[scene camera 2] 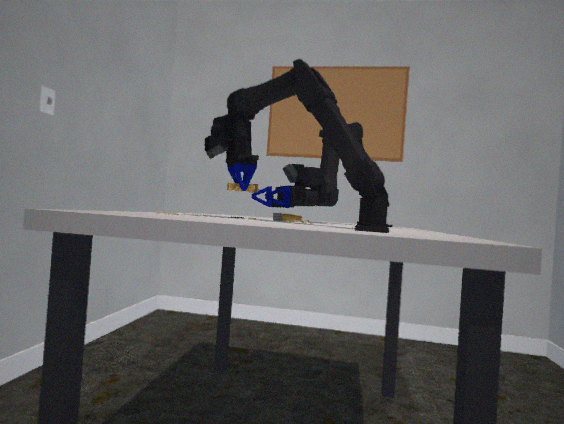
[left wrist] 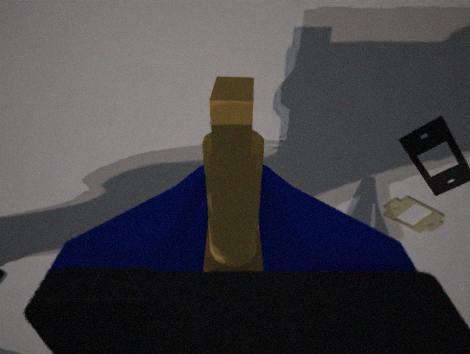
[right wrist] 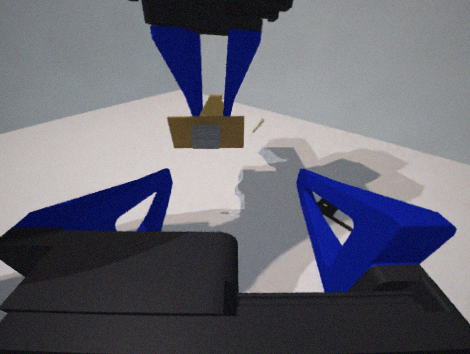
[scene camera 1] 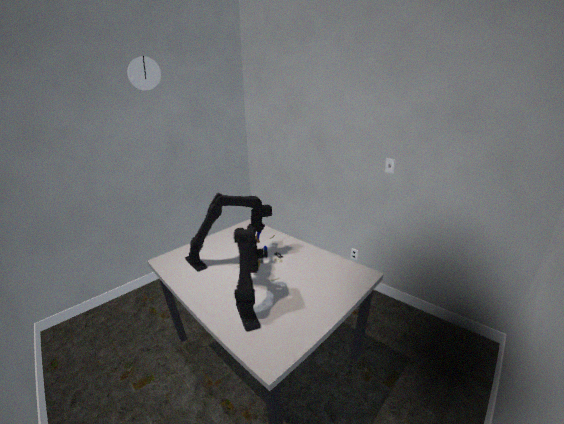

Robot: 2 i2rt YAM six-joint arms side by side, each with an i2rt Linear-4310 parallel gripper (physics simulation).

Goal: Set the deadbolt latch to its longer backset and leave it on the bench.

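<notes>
My left gripper (scene camera 1: 258, 238) (scene camera 2: 244, 188) (right wrist: 212, 127) points down and is shut on the brass deadbolt latch (scene camera 2: 233, 187) (left wrist: 233, 200) (right wrist: 181, 133), held level above the bench (scene camera 1: 330, 290) (scene camera 2: 150, 223). In the right wrist view the latch's rectangular faceplate with a grey bolt end in its middle faces the camera, and its narrow body runs back between the left fingertips. The backset setting cannot be read. My right gripper (scene camera 2: 254, 196) (right wrist: 234, 175) is open and empty, lying level beside and slightly below the held latch, its fingers pointing toward the faceplate, not touching it.
A second brass piece (scene camera 2: 292, 218) with a grey end lies on the bench below the right gripper. A black plate (scene camera 1: 278, 255) (left wrist: 440, 187) and a brass strike plate (left wrist: 435, 219) lie close together. A thin brass piece (right wrist: 258, 125) lies farther back.
</notes>
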